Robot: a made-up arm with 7 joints.
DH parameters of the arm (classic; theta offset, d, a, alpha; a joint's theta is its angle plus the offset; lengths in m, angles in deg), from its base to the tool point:
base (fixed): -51.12 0 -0.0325 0
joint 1: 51.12 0.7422 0.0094 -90
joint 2: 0 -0.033 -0.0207 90
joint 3: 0 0.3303 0.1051 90
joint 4: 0 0.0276 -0.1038 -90
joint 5: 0 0.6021 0.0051 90
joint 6: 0 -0.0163 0.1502 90
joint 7: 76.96 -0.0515 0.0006 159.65
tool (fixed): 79.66 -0.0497 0 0
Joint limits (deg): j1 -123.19..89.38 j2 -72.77..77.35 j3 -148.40..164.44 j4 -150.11..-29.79 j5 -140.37..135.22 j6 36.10..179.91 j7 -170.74..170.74
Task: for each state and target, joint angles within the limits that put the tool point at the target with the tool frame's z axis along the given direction. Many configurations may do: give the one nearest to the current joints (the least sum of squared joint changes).
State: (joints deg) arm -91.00 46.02 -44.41 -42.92 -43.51 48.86 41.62
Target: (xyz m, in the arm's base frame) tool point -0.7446 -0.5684 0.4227 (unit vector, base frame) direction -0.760 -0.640 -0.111
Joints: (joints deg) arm -113.38 73.19 -33.56 -57.18 -9.02 37.33 54.05
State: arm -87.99 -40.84 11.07 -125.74 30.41 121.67 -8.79
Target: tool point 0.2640 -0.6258 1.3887 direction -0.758 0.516 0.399
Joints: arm -72.29 3.39 17.21 -75.67 40.51 159.39 -7.52
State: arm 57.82 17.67 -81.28 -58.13 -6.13 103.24 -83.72
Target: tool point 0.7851 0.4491 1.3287 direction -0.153 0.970 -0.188
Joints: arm 85.07 45.94 -93.01 -64.17 -31.36 91.20 -75.06
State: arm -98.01 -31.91 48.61 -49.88 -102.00 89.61 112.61
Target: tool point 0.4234 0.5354 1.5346 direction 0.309 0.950 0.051
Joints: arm -92.98 -49.63 71.08 -39.03 -81.45 52.02 91.62
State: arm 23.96 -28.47 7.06 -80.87 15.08 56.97 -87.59
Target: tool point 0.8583 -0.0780 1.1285 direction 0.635 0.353 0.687
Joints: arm 10.10 14.34 -14.62 -68.86 -0.65 44.24 -71.91
